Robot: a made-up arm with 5 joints. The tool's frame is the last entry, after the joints. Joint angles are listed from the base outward.
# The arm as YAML. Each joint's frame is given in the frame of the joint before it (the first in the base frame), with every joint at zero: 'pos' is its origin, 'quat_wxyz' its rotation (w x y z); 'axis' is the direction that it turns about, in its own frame. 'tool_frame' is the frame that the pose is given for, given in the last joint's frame.
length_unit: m
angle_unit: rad
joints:
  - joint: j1
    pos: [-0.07, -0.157, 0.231]
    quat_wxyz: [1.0, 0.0, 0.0, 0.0]
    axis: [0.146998, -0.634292, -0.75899]
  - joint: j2
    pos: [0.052, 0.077, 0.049]
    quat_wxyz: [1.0, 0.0, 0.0, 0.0]
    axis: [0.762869, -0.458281, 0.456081]
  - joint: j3
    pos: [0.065, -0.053, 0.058]
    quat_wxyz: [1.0, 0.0, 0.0, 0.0]
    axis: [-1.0, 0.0, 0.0]
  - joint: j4
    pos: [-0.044, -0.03, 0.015]
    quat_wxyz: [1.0, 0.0, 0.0, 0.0]
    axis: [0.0, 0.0, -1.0]
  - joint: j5
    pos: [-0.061, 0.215, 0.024]
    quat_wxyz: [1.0, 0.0, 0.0, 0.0]
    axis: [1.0, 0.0, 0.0]
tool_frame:
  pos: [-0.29, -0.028, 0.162]
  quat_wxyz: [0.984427, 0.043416, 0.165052, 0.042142]
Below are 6 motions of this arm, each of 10 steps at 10 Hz.
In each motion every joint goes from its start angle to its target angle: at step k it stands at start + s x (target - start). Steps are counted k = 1, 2, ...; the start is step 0. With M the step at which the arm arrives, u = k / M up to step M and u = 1 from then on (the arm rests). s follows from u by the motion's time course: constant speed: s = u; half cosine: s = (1 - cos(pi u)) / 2; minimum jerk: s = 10 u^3 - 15 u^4 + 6 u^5.
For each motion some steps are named. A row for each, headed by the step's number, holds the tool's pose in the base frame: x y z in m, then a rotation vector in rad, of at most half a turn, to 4 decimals.
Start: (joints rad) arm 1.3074 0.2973 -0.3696 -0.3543 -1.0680
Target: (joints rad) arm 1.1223 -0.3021 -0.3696 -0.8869 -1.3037
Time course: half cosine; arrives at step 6
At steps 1, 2, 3, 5, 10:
1: -0.3375 0.2316 0.1920 -0.4075 -0.6371 -0.8415
2: -0.3471 0.2314 0.1955 -0.5264 -0.5558 -0.8238
3: -0.3653 0.2277 0.2032 -0.6864 -0.4476 -0.7803
5: -0.4078 0.2115 0.2293 -0.9497 -0.2728 -0.6544
10: -0.4151 0.2079 0.2353 -0.9882 -0.2475 -0.6295

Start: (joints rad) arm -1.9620 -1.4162 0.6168 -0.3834 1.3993
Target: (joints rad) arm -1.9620 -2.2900 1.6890 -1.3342 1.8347
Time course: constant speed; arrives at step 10
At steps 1, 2, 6, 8, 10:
1: -0.2666 0.1187 0.5617 -1.5812 1.5757 0.4678
2: -0.3006 0.1479 0.5344 -1.7508 1.5149 0.3294
6: -0.4522 0.1894 0.3349 -2.2238 1.0249 -0.4120
8: -0.4965 0.1481 0.1971 -2.2841 0.6333 -0.8134
10: -0.4928 0.0697 0.0591 -2.2106 0.1669 -1.1677

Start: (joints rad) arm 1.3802 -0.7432 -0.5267 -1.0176 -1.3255
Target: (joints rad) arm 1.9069 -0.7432 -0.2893 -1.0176 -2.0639
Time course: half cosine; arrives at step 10
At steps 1, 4, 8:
1: -0.3047 0.3132 0.3173 -0.9285 -0.0090 -0.9014
4: -0.2233 0.3438 0.2949 -1.1015 0.1370 -1.1306
8: -0.0847 0.3493 0.2665 -1.3509 0.4990 -1.4707

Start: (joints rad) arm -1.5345 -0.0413 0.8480 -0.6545 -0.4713
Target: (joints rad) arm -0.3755 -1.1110 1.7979 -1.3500 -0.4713
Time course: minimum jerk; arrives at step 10
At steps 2, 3, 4, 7, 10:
2: -0.1166 -0.1446 0.7142 -1.5707 0.5641 2.1406
3: -0.1682 -0.0980 0.7183 -1.8088 0.6170 2.0534
4: -0.2362 -0.0097 0.7047 -2.1260 0.7874 1.8951
7: -0.2479 0.3463 0.4548 2.0229 -1.6864 -0.9503
10: -0.1551 0.4092 0.3328 1.6791 -1.9367 -0.6961

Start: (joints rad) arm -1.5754 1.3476 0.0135 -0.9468 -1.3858
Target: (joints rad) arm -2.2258 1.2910 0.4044 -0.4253 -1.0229
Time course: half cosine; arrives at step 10
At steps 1, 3, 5, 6, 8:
1: -0.0621 -0.5744 0.1275 0.5101 -0.3847 1.5484
3: -0.0152 -0.5727 0.1893 0.4933 -0.2085 1.6775
5: 0.0598 -0.5421 0.2789 0.4520 0.0752 1.8637
6: 0.0956 -0.5145 0.3199 0.4224 0.2219 1.9501
8: 0.1439 -0.4578 0.3769 0.3621 0.4524 2.0730

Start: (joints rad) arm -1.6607 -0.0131 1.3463 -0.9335 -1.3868
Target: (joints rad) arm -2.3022 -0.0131 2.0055 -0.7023 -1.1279
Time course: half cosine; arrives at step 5
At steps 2, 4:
2: 0.0088 -0.2588 0.6946 1.4155 1.0905 -1.8933
4: 0.0864 -0.2851 0.6350 1.2032 1.4088 -1.5907

